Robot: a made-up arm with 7 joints. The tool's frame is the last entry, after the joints.
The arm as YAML. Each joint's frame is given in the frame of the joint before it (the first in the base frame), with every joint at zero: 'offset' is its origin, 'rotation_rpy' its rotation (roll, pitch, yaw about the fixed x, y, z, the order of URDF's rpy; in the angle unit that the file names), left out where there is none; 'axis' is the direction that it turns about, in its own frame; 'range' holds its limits. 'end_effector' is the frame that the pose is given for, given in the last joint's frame.
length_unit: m
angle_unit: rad
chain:
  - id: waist
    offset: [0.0, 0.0, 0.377]
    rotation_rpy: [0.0, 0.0, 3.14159]
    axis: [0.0, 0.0, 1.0]
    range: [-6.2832, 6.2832]
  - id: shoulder
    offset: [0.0, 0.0, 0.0]
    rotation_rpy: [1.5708, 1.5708, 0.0]
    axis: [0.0, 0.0, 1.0]
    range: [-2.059, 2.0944]
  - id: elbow
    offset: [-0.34, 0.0, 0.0]
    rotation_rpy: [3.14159, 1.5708, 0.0]
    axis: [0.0, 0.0, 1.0]
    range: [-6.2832, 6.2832]
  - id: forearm
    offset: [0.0, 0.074, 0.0]
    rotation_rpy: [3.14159, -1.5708, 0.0]
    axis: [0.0, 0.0, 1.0]
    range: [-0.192, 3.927]
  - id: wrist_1
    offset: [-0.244, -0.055, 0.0]
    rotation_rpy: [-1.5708, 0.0, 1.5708]
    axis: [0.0, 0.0, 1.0]
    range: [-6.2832, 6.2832]
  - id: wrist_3
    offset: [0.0, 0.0, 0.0]
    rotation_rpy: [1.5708, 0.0, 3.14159]
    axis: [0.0, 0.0, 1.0]
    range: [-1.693, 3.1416]
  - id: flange
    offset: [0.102, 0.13, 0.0]
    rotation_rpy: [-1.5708, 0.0, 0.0]
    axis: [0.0, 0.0, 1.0]
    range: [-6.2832, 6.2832]
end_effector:
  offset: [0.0, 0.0, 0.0]
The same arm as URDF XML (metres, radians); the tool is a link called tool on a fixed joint. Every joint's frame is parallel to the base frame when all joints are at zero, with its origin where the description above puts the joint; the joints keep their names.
<robot name="arm">
  <link name="base"/>
  <link name="link1"/>
  <link name="link2"/>
  <link name="link3"/>
  <link name="link4"/>
  <link name="link5"/>
  <link name="link6"/>
  <link name="link7"/>
  <link name="tool"/>
  <joint name="waist" type="revolute">
    <parent link="base"/>
    <child link="link1"/>
    <origin xyz="0.0000 0.0000 0.3770"/>
    <axis xyz="0 0 1"/>
    <limit lower="-6.2832" upper="6.2832"/>
  </joint>
  <joint name="shoulder" type="revolute">
    <parent link="link1"/>
    <child link="link2"/>
    <origin xyz="0.0000 0.0000 0.0000"/>
    <axis xyz="0 1 0"/>
    <limit lower="-2.0590" upper="2.0944"/>
  </joint>
  <joint name="elbow" type="revolute">
    <parent link="link2"/>
    <child link="link3"/>
    <origin xyz="0.0000 0.0000 0.3400"/>
    <axis xyz="0 0 1"/>
    <limit lower="-6.2832" upper="6.2832"/>
  </joint>
  <joint name="forearm" type="revolute">
    <parent link="link3"/>
    <child link="link4"/>
    <origin xyz="0.0740 0.0000 0.0000"/>
    <axis xyz="0 -1 0"/>
    <limit lower="-0.1920" upper="3.9270"/>
  </joint>
  <joint name="wrist_1" type="revolute">
    <parent link="link4"/>
    <child link="link5"/>
    <origin xyz="0.0550 0.0000 -0.2440"/>
    <axis xyz="0 0 -1"/>
    <limit lower="-6.2832" upper="6.2832"/>
  </joint>
  <joint name="wrist_3" type="revolute">
    <parent link="link5"/>
    <child link="link6"/>
    <origin xyz="0.0000 0.0000 0.0000"/>
    <axis xyz="0 1 0"/>
    <limit lower="-1.6930" upper="3.1416"/>
  </joint>
  <joint name="flange" type="revolute">
    <parent link="link6"/>
    <child link="link7"/>
    <origin xyz="0.1020 0.0000 -0.1300"/>
    <axis xyz="0 0 -1"/>
    <limit lower="-6.2832" upper="6.2832"/>
  </joint>
  <joint name="tool_fixed" type="fixed">
    <parent link="link7"/>
    <child link="tool"/>
    <origin xyz="0.0000 0.0000 0.0000" rpy="3.1416 0.0000 0.0000"/>
  </joint>
</robot>

